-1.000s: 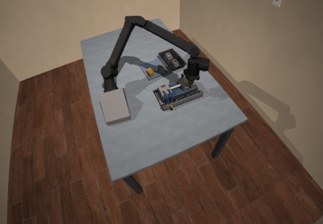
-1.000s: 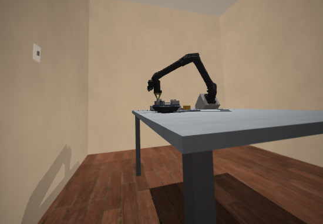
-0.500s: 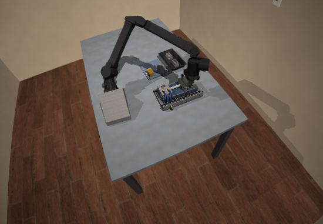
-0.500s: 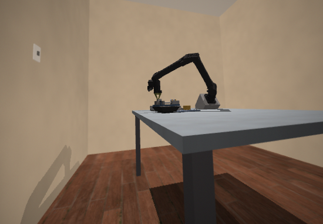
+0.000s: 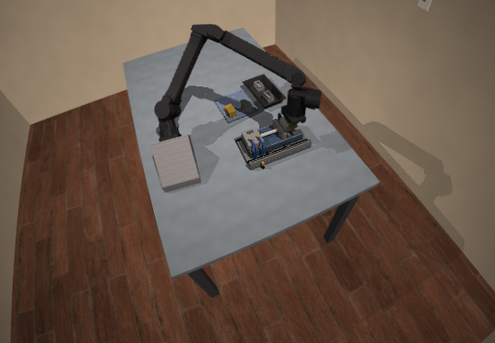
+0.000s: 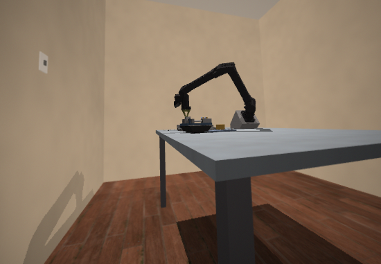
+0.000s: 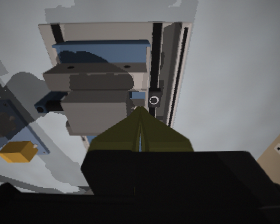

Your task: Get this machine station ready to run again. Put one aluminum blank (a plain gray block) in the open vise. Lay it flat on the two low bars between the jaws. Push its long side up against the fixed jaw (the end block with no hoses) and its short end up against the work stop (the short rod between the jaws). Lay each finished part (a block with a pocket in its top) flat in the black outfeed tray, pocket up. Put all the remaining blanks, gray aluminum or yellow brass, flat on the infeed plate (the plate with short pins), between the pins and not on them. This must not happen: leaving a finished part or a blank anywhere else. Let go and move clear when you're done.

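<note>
The blue vise base is 8 cm behind my hand, 3 cm to the left of it and 7 cm below it. Also, from my hand: yellow brass blank 22 cm behind, 28 cm to the left, 9 cm below.
</note>
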